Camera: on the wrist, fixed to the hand. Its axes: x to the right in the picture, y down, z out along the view.
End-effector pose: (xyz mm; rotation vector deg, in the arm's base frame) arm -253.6 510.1 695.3 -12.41 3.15 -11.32
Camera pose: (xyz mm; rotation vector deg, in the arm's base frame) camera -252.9 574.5 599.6 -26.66 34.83 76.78
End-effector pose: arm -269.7 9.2 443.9 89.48 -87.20 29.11
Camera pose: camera -327.3 88.9 504.2 -15.82 -119.89 64.62
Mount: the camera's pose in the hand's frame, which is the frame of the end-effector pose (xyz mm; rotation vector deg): -9.1 82.7 -79.9 -22.41 21.35 89.18
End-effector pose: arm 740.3 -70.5 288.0 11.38 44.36 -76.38
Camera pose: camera 784.9 2.1 210.2 33.52 47.92 19.40
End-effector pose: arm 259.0 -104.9 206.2 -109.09 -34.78 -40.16
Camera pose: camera 291.7 -211.5 176.5 -105.87 71.95 -4.29
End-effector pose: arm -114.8 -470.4 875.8 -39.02 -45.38 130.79
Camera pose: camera -89.8 -499.9 767.1 84.81 18.12 -103.34
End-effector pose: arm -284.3 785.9 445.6 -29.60 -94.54 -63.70
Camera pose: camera -176.0 758.5 474.5 -79.64 -18.97 -14.02
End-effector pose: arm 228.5 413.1 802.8 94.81 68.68 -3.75
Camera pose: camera 244.8 470.5 901.5 105.25 -6.85 78.56
